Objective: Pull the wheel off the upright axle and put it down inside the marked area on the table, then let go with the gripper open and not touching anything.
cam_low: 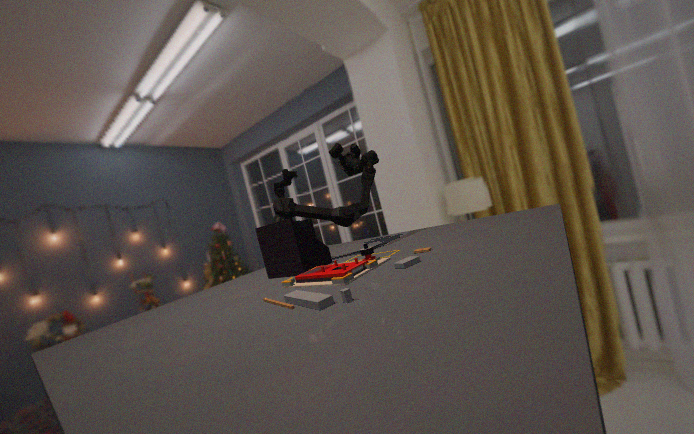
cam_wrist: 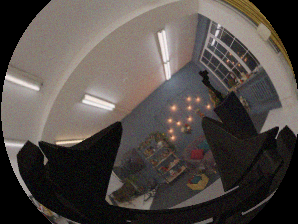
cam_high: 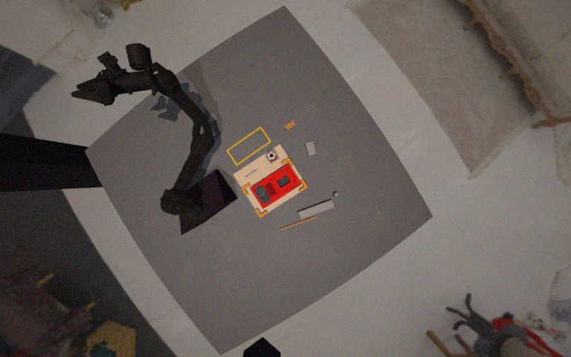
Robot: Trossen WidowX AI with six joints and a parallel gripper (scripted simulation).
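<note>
Right now my gripper tip is 280 mm short of the wheel, 460 mm to the left of it and 420 mm above it. The rest, counted from my gripper tip: orange block (440 mm ahead, 410 mm to the right, 460 mm below); orange stick (170 mm ahead, 760 mm to the right, 460 mm below); grey block (430 mm ahead, 550 mm to the right, 460 mm below).
</note>
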